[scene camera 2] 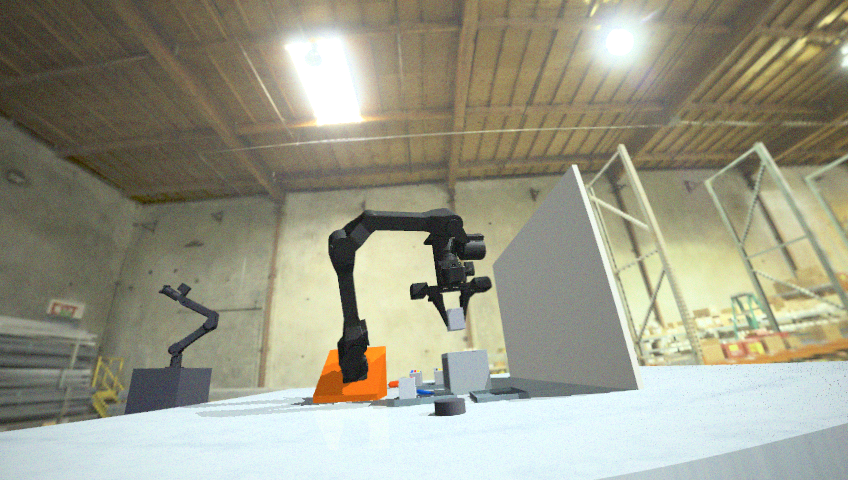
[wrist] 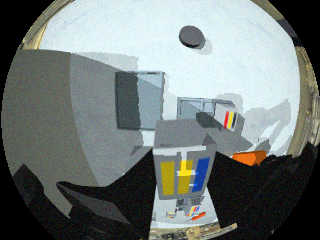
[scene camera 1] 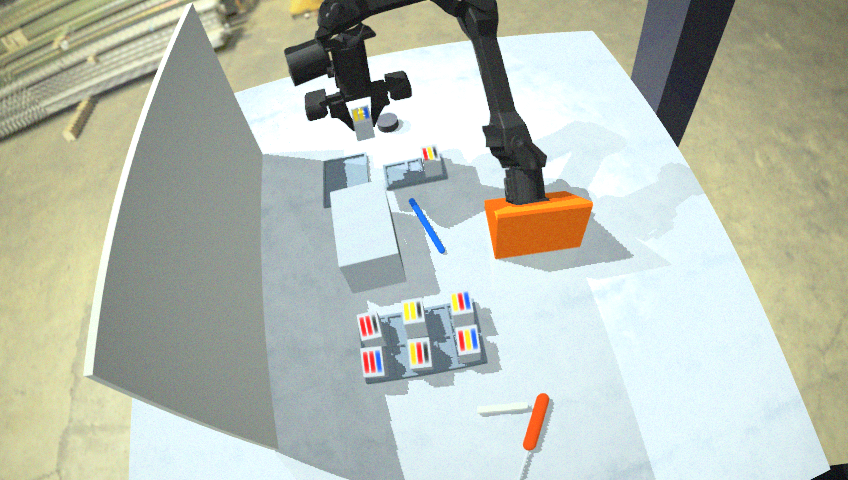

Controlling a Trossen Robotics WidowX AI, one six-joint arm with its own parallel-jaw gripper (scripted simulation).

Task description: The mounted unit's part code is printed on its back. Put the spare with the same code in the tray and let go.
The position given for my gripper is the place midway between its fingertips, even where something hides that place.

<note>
In view: my gripper point(scene camera 1: 363, 127), a rack point(scene camera 1: 411, 172), a dark flat tray point(wrist: 137, 93), a mounted unit point(scene camera 1: 369, 257) and a tall grey panel point(scene camera 1: 177, 322).
My gripper shows as well in scene camera 2 point(scene camera 2: 455, 325) and in the wrist view point(wrist: 177, 150). The rack also shows in the wrist view point(wrist: 202, 110). The mounted unit shows as well in scene camera 2 point(scene camera 2: 463, 371).
</note>
